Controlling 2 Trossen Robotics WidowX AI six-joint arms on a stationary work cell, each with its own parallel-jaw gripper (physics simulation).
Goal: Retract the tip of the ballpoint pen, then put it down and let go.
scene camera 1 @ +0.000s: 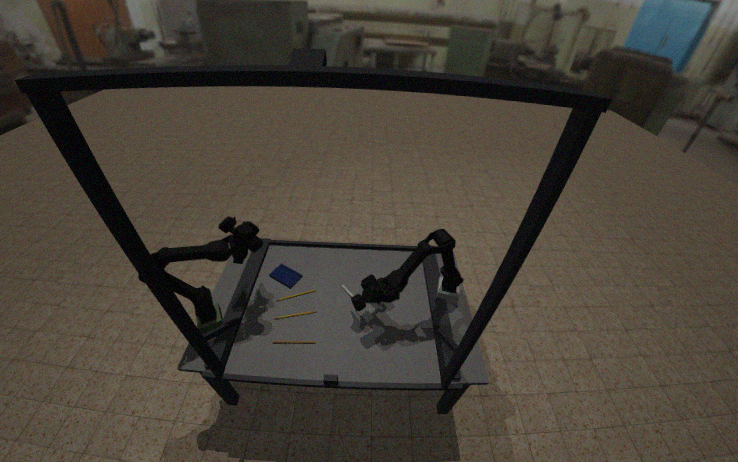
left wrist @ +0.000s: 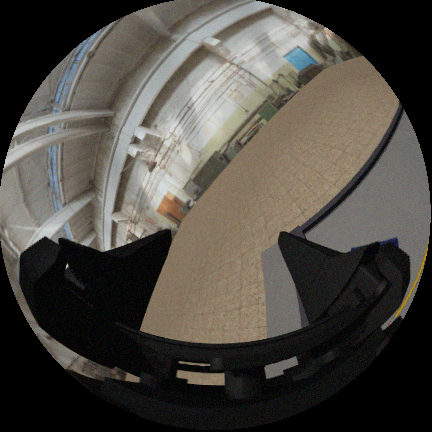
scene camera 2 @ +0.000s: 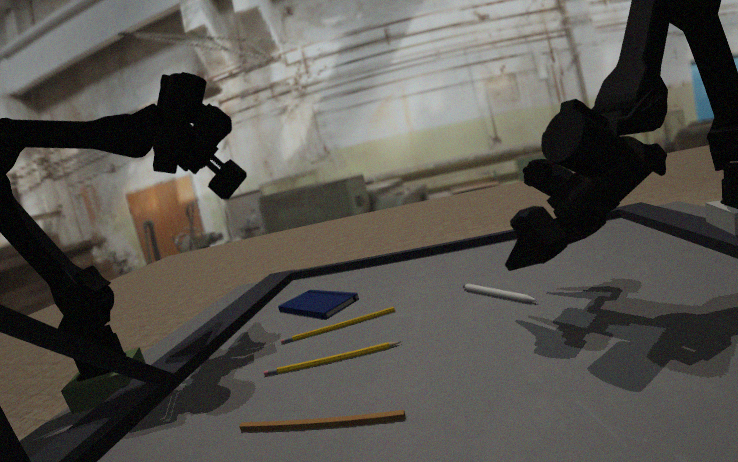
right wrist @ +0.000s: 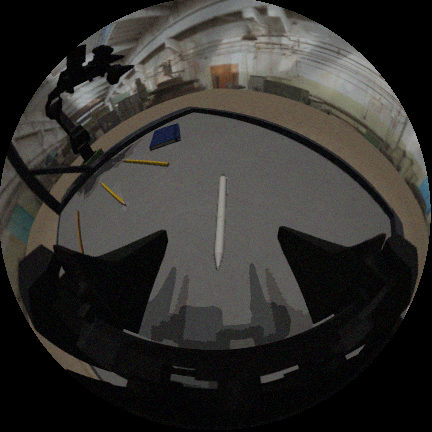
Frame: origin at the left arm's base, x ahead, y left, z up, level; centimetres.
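Seen in the pictures: left gripper, fingertip midpoint: (left wrist: 226,236) (scene camera 2: 212,160) (right wrist: 128,60); right gripper, fingertip midpoint: (scene camera 1: 359,292) (scene camera 2: 524,258) (right wrist: 223,234); left arm's base, link origin: (scene camera 1: 207,315) (right wrist: 89,156); right arm's base, link origin: (scene camera 1: 449,286).
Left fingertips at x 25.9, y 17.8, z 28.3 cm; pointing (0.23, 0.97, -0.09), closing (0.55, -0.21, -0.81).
Pixels of each thing's top centre, then the offset from my left fingertips to it.
- white ballpoint pen, top centre: (right wrist: 221,209) (scene camera 2: 497,288) (scene camera 1: 350,292) dx +35.6, dy -32.7, dz -31.0 cm
- blue book, top centre: (scene camera 2: 316,300) (right wrist: 164,132) (scene camera 1: 285,274) dx +12.2, dy -8.1, dz -31.1 cm
- orange-brown stick, top centre: (scene camera 2: 316,420) (right wrist: 77,229) (scene camera 1: 294,341) dx +3.6, dy -43.9, dz -31.6 cm
The white ballpoint pen (scene camera 1: 346,290) (scene camera 2: 499,293) (right wrist: 220,220) lies flat on the grey table, apart from both grippers. In the right wrist view its tapered end points toward the gripper. A tiny dark point shows at that end, but whether the writing tip is out or in is too small to tell. My right gripper (scene camera 1: 357,301) (scene camera 2: 517,242) (right wrist: 223,234) is open and empty, above the table near the pen. My left gripper (scene camera 1: 247,250) (left wrist: 226,236) is open and empty, raised at the table's left edge, away from the pen.
A blue book (scene camera 1: 285,275) (scene camera 2: 317,304) (right wrist: 166,137) lies at the back left of the table. Two yellow pencils (scene camera 2: 337,325) (scene camera 2: 332,358) and an orange-brown stick (scene camera 1: 294,342) (scene camera 2: 322,421) lie in front of it. A dark frame (scene camera 1: 550,190) stands around the table.
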